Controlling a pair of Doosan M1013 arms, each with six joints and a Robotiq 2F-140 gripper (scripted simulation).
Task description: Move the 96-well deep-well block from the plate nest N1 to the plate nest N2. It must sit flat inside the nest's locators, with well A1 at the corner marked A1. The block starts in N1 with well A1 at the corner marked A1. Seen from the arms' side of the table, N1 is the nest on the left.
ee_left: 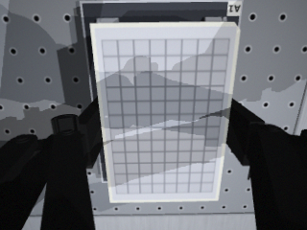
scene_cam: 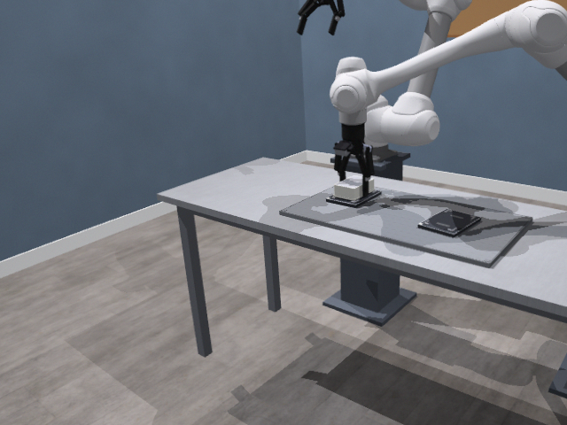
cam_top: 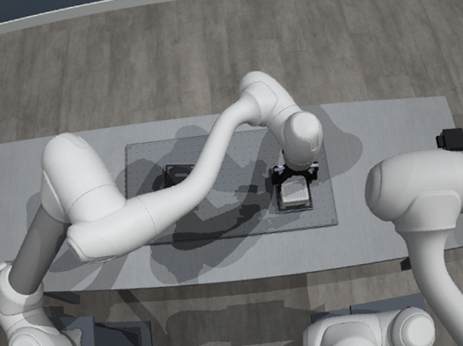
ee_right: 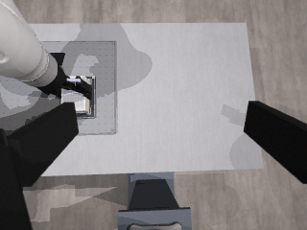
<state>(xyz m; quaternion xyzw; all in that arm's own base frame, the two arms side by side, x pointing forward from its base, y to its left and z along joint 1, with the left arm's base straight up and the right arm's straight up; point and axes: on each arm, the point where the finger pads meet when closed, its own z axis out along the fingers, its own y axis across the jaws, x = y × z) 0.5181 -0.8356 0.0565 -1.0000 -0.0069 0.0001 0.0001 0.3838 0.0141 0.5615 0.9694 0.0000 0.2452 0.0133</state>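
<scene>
Now: the white deep-well block 10 mm below my left hand. Round my left hand: nest N1: 370 mm to the left, 40 mm below, 30 mm ahead; then nest N2: 40 mm below.
</scene>
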